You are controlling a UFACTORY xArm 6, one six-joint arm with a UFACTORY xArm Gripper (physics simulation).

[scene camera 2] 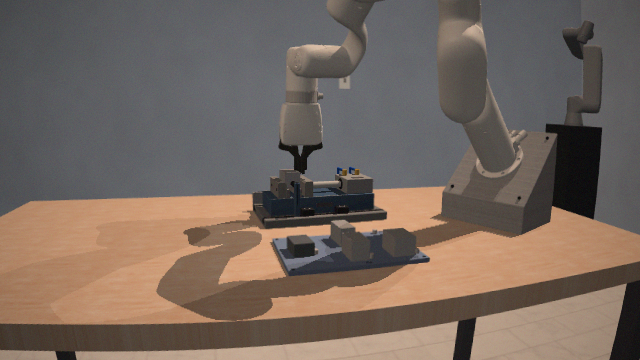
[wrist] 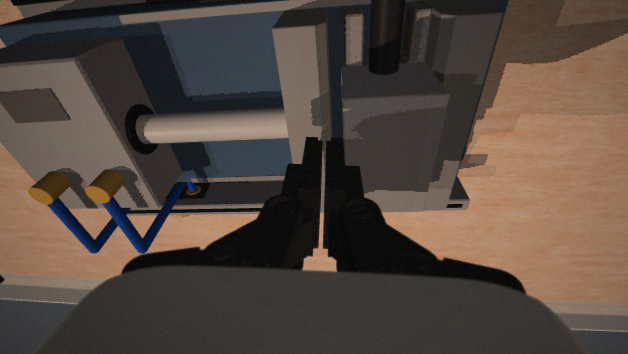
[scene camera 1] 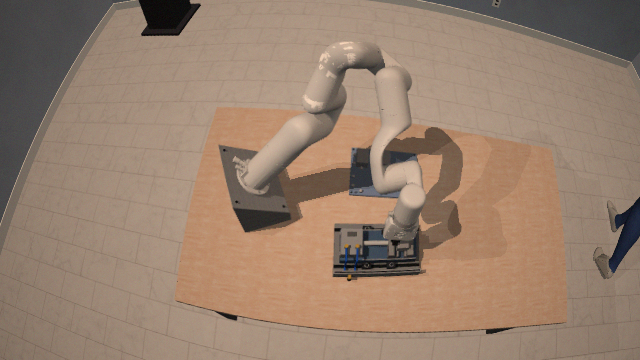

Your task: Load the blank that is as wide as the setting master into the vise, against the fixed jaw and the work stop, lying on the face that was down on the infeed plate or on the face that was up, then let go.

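Places are measured from the arm's base along level axes (x ahead, y left, z up), in metres.
Pixels of known places: gripper, fingertip midpoint: [scene camera 2: 300, 172] [wrist: 323, 165] [scene camera 1: 394, 241]; arm's base at its link origin: [scene camera 2: 500, 161] [scene camera 1: 252, 178].
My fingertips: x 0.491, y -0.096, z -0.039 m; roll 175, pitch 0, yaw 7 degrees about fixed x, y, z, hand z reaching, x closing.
Ahead of a thing's pixels: the offset from my fingertips to its top centre. "spot": to the spot under its first point. Level surfaces: height alone.
The vise @[dx -0.042, dy -0.007, dz -0.010 m] [scene camera 1: 352, 236] [scene camera 2: 350, 202] has a moving jaw [wrist: 300, 75] [scene camera 2: 306, 187] and a fixed jaw [wrist: 467, 55] [scene camera 2: 278, 187]. A grey blank @[dx +0.027, dy +0.011, dz +0.007 m] [wrist: 392, 140] [scene camera 2: 289, 175] sits between them, beside the fixed jaw, its end at the black work stop rod @[dx +0.016, dy +0.057, dz -0.013 m] [wrist: 386, 40]. A blue gap shows between blank and moving jaw; exact contact with fixed jaw and stop is unclear. My gripper [wrist: 323, 165] [scene camera 2: 300, 170] is shut and empty, low above the moving jaw's edge and that gap. The infeed plate @[dx -0.070, dy +0.291, dz -0.101 m] [scene camera 1: 361, 186] [scene camera 2: 300, 266] holds a dark block @[dx +0.018, dy +0.304, dz -0.076 m] [scene camera 2: 301, 246] and grey blocks @[dx -0.162, dy +0.322, dz -0.065 m] [scene camera 2: 400, 242] @[dx -0.078, dy +0.335, dz -0.065 m] [scene camera 2: 356, 246] @[dx -0.068, dy +0.246, dz -0.065 m] [scene camera 2: 342, 231]. Which is the setting master is unclear.
A light rod @[dx -0.060, dy -0.006, dz -0.023 m] [wrist: 215, 126] joins the moving jaw to a grey housing @[spot: dx -0.132, dy +0.011, dz -0.013 m] [wrist: 45, 95] with brass fittings @[dx -0.116, dy -0.037, dz +0.001 m] [wrist: 104, 186] and blue hoses @[spot: dx -0.110, dy -0.057, dz +0.001 m] [wrist: 120, 220]. My arm's wedge base [scene camera 1: 262, 215] [scene camera 2: 480, 210] stands on the wooden table @[dz -0.109 m] [scene camera 1: 280, 280]. A person's legs [scene camera 1: 627, 235] show beyond the table.
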